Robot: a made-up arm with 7 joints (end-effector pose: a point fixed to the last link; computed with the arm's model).
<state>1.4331 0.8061 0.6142 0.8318 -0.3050 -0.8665 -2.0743</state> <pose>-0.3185 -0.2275 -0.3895 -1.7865 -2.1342 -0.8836</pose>
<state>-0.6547 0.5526 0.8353 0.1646 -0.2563 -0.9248 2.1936</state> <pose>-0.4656 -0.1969 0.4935 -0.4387 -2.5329 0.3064</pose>
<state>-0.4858 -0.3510 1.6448 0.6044 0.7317 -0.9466 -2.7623</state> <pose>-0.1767 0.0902 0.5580 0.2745 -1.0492 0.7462</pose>
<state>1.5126 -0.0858 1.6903 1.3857 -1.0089 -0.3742 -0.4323</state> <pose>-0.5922 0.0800 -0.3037 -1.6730 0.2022 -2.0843</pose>
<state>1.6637 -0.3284 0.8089 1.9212 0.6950 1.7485 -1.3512</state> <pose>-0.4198 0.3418 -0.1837 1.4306 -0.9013 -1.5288</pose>
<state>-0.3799 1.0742 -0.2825 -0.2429 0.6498 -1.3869 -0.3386</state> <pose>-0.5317 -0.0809 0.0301 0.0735 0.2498 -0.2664</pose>
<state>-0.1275 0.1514 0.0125 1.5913 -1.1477 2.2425 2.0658</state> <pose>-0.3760 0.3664 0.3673 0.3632 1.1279 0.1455</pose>
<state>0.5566 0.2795 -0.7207 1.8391 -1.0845 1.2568 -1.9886</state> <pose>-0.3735 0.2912 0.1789 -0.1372 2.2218 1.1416</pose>
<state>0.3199 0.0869 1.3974 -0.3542 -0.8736 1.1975 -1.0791</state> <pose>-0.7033 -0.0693 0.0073 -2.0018 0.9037 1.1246</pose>
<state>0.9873 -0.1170 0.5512 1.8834 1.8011 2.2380 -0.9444</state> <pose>-0.4495 0.2793 -0.0414 1.0718 0.8777 -1.1191</pose>
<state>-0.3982 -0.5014 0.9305 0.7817 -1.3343 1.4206 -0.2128</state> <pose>-0.2522 0.4527 0.5847 0.3506 -1.2754 -0.3269</pose>
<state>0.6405 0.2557 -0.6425 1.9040 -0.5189 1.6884 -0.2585</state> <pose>-0.3780 0.2539 0.2011 0.5673 -1.5381 -1.2377</pose>
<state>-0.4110 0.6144 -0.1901 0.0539 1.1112 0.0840 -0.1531</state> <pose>-0.5110 0.0040 0.2603 -1.8501 0.7725 0.1292</pose>
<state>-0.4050 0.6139 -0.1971 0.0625 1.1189 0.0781 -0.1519</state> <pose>-0.5106 0.0053 0.2589 -1.8491 0.7712 0.1297</pose>
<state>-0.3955 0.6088 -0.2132 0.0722 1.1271 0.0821 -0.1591</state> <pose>-0.5102 0.0107 0.2570 -1.8621 0.7709 0.1247</pose>
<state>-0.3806 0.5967 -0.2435 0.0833 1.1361 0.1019 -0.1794</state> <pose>-0.5095 0.0223 0.2543 -1.8968 0.7725 0.1116</pose>
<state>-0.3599 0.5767 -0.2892 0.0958 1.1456 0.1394 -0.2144</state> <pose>-0.5079 0.0407 0.2504 -1.9550 0.7784 0.0919</pose>
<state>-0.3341 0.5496 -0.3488 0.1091 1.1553 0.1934 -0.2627</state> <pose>-0.5048 0.0649 0.2446 -2.0331 0.7920 0.0696</pose>
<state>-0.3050 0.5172 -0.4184 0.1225 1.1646 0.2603 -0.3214</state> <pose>-0.4995 0.0927 0.2367 -2.1239 0.8169 0.0512</pose>
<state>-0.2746 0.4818 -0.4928 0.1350 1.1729 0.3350 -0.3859</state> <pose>-0.4918 0.1216 0.2270 -2.2178 0.8551 0.0419</pose>
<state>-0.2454 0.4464 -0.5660 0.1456 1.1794 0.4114 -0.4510</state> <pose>-0.4822 0.1488 0.2162 -2.3050 0.9057 0.0444</pose>
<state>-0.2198 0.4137 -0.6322 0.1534 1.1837 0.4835 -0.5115</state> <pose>-0.4718 0.1722 0.2056 -2.3781 0.9638 0.0578</pose>
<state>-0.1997 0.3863 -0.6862 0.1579 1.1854 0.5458 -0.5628</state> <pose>-0.4622 0.1904 0.1964 -2.4333 1.0211 0.0780</pose>
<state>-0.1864 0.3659 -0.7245 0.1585 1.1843 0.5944 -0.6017</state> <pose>-0.4547 0.2030 0.1895 -2.4711 1.0694 0.0985</pose>
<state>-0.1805 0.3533 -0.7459 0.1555 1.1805 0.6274 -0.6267</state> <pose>-0.4502 0.2104 0.1855 -2.4946 1.1027 0.1145</pose>
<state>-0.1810 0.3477 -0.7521 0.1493 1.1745 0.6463 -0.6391</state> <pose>-0.4488 0.2135 0.1843 -2.5080 1.1199 0.1235</pose>
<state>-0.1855 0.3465 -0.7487 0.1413 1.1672 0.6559 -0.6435</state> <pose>-0.4493 0.2141 0.1849 -2.5155 1.1261 0.1275</pose>
